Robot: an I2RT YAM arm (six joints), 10 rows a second.
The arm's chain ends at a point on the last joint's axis. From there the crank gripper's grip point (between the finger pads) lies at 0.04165 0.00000 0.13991 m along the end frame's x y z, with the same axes.
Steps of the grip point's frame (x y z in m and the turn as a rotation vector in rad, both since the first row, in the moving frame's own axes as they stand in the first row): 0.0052, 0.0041, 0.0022, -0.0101, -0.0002, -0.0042; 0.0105, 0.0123, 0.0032, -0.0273, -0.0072, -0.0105; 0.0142, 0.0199, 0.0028, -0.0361, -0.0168, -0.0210; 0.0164, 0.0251, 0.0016, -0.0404, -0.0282, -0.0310; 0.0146, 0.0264, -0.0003, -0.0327, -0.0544, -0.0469; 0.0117, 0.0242, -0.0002, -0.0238, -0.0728, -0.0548
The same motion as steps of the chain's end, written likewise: 0.0052, 0.0029, 0.0022, -0.0101, -0.0002, -0.0042; 0.0115, 0.0089, 0.0029, -0.0273, -0.0072, -0.0105; 0.0165, 0.0157, 0.0022, -0.0361, -0.0168, -0.0210; 0.0203, 0.0207, 0.0006, -0.0404, -0.0282, -0.0310; 0.0222, 0.0236, -0.0023, -0.0327, -0.0544, -0.0469; 0.0220, 0.0228, -0.0028, -0.0238, -0.0728, -0.0548
